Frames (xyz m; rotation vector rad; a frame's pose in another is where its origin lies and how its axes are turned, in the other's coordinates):
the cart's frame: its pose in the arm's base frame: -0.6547 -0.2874 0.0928 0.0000 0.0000 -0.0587
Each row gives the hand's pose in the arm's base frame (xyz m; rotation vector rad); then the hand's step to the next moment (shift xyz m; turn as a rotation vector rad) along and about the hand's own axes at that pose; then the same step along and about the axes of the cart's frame.
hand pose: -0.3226 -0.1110 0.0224 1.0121 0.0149 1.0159
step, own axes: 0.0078 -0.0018 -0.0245 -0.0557 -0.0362 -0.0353
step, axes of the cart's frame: -0.0065 0.0219 -0.0119 -0.0208 -0.0212 -0.0691
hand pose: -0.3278 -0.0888 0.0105 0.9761 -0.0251 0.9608
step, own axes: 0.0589 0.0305 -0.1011 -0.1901 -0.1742 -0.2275
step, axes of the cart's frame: -0.0311 0.1160 -0.0144 -0.0803 -0.0070 -0.3343
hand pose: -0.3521 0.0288 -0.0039 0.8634 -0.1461 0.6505
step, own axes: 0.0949 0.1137 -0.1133 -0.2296 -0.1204 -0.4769
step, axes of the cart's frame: -0.0168 0.1821 0.0363 -0.1882 0.1795 -0.4764
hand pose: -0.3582 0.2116 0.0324 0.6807 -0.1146 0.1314
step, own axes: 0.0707 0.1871 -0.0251 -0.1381 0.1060 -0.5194
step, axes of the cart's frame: 0.0318 0.1679 0.1069 -0.1436 0.3912 -0.3556
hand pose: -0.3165 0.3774 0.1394 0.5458 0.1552 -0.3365
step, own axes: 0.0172 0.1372 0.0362 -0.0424 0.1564 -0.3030
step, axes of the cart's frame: 0.0614 0.0898 0.0927 -0.0187 0.2976 -0.1707
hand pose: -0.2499 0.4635 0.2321 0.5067 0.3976 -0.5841
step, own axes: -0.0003 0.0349 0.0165 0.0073 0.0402 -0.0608
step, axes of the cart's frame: 0.0235 0.0175 0.0252 0.0137 0.0605 -0.0390
